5 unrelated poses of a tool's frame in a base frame.
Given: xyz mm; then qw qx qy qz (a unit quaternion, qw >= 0).
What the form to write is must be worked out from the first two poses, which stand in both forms.
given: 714, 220, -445, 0.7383, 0.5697, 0.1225, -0.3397
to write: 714, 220, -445, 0.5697, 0.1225, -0.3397, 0.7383
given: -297, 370, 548, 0.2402, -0.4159, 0.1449, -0.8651
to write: -297, 370, 548, -0.4159, 0.1449, -0.8651, 0.2402
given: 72, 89, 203, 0.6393, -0.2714, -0.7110, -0.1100
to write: 72, 89, 203, -0.2714, -0.7110, -0.1100, 0.6393
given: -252, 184, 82, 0.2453, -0.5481, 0.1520, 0.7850
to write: -252, 184, 82, -0.5481, 0.1520, 0.7850, 0.2453
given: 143, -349, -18, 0.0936, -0.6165, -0.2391, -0.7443
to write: 143, -349, -18, -0.6165, -0.2391, -0.7443, 0.0936
